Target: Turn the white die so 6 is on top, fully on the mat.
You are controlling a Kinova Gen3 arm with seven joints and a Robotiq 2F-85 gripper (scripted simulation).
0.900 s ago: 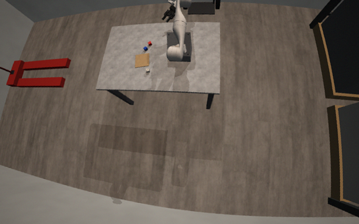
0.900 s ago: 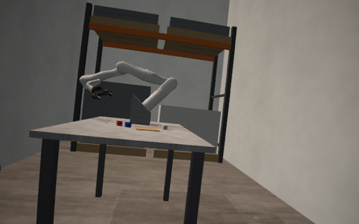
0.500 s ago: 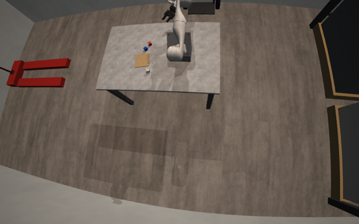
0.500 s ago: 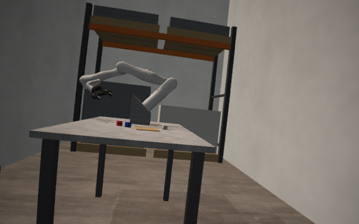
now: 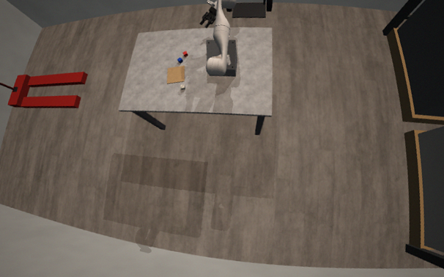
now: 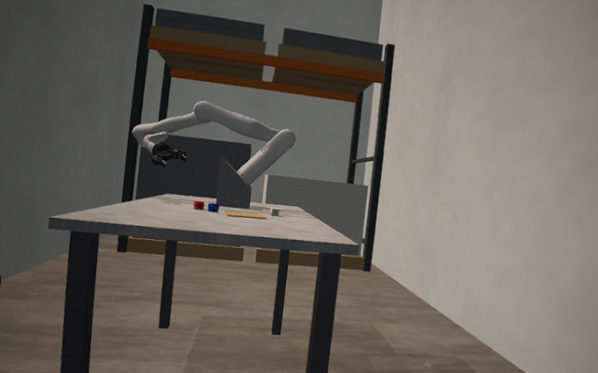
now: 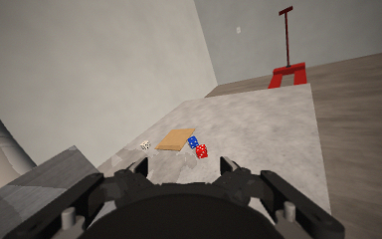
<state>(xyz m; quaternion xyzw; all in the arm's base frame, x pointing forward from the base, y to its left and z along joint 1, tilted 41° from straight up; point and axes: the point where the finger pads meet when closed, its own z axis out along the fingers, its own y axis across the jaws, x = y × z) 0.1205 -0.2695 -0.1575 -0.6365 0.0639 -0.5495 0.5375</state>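
The red die is 180 mm ahead of my hand, 110 mm to the left of it and 160 mm below it. The rest, counted from my hand: tan mat: 260 mm ahead, 280 mm to the left, 170 mm below; blue die: 220 mm ahead, 170 mm to the left, 160 mm below; white die: 200 mm ahead, 410 mm to the left, 160 mm below.
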